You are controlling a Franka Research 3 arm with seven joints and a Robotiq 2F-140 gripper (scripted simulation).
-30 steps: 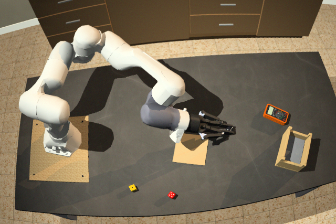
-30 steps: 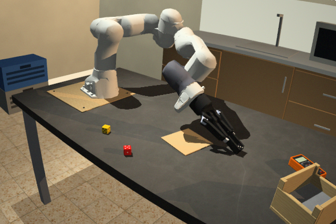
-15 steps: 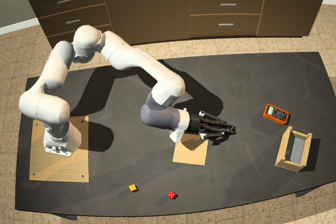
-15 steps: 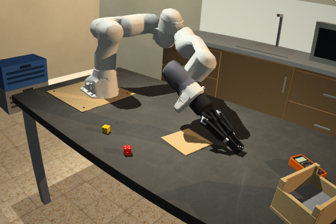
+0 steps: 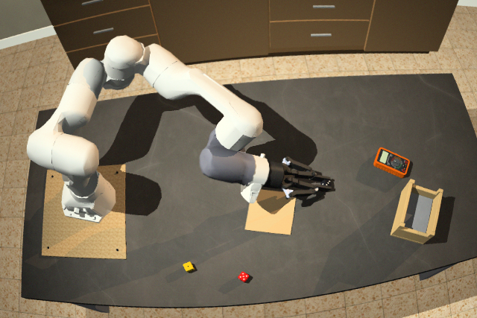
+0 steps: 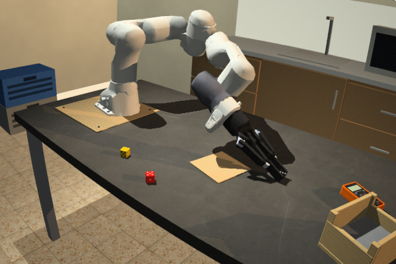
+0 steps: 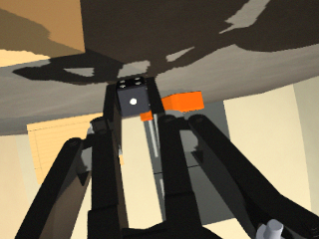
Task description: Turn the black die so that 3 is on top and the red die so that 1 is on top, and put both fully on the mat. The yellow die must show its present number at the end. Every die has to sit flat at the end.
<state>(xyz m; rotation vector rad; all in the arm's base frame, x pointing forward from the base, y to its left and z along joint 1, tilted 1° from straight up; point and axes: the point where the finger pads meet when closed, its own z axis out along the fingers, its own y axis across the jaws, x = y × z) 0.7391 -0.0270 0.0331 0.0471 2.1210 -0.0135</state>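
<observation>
The black die lies 2 cm ahead of my hand and 1 cm below it. From my hand the other things lie so: wooden box 32 cm ahead, 17 cm to the right, 2 cm above; then tan mat 16 cm behind, 6 cm to the right, 3 cm below; then orange multimeter 27 cm ahead, 4 cm to the left, 2 cm below.
</observation>
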